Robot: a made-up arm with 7 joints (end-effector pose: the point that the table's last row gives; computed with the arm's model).
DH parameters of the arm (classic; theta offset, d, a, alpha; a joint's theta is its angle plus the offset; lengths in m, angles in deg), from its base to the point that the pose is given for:
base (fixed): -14.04 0 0.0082 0
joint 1: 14.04 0.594 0.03 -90
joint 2: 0 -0.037 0.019 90
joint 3: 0 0.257 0.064 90
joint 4: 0 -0.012 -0.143 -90
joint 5: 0 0.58 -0.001 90
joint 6: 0 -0.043 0.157 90
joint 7: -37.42 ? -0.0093 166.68
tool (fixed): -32.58 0.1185 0 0
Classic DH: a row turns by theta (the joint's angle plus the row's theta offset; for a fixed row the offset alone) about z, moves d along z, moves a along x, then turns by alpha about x.
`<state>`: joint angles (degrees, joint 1 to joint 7).
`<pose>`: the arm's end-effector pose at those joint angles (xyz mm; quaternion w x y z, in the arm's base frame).
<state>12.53 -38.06 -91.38 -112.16 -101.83 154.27 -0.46</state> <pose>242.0 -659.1 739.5 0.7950 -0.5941 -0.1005 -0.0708</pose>
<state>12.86 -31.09 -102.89 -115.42 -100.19 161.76 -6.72</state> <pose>166.7 -662.0 650.7 0.8313 -0.5537 -0.0438 -0.0209</pose>
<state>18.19 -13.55 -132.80 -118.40 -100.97 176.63 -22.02</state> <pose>-63.8 -613.2 578.8 0.8602 -0.4858 0.1268 0.0891</pose>
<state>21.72 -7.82 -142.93 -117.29 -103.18 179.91 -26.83</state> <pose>-132.1 -586.7 607.8 0.8487 -0.4715 0.1995 0.1328</pose>
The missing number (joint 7, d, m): 0.0863
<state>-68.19 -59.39 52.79 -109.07 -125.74 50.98 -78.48</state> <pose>577.7 67.1 1144.3 0.3107 -0.6099 0.6806 -0.2611</pose>
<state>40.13 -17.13 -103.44 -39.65 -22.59 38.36 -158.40</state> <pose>97.3 -601.4 1346.4 0.7436 0.0237 -0.1512 0.6509</pose>
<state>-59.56 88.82 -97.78 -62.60 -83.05 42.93 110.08</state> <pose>-245.7 -938.4 770.0 0.5076 0.8191 -0.1543 -0.2182</pose>
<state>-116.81 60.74 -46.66 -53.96 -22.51 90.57 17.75</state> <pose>-766.0 -679.3 579.5 0.1745 -0.1653 0.5841 -0.7753</pose>
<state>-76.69 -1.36 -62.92 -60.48 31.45 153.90 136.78</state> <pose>-397.4 -304.1 1448.4 0.5483 -0.2442 0.6432 0.4754</pose>
